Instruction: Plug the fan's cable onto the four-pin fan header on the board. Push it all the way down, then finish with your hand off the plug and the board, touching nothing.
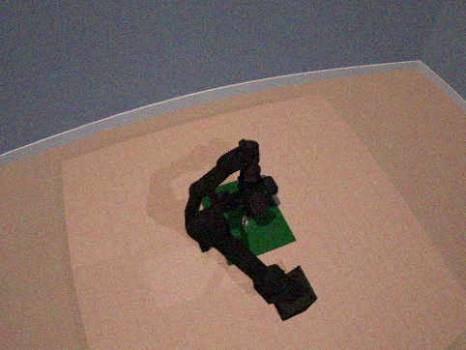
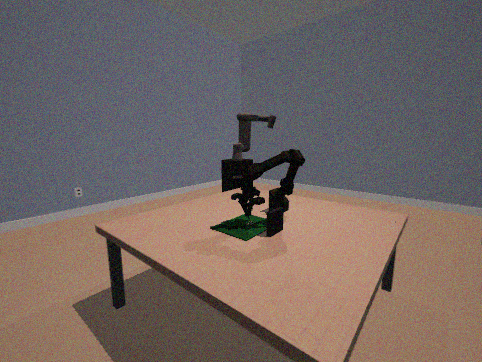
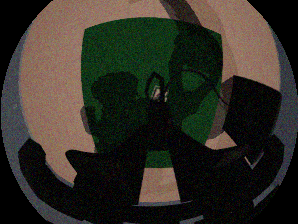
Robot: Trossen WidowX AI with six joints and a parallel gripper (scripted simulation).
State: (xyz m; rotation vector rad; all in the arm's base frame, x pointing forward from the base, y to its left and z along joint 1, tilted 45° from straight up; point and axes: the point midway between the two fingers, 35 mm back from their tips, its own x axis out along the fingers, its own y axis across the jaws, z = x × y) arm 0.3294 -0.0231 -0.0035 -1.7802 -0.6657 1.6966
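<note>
Right now the pale fan header is 7 cm below my gripper tip, 1 cm to the left of it and 1 cm behind it. Round my gripper tip: black plug (1 cm behind, 1 cm above); dark fan (16 cm to the left, 1 cm below); green circuit board (8 cm below, 1 cm to the right).
</note>
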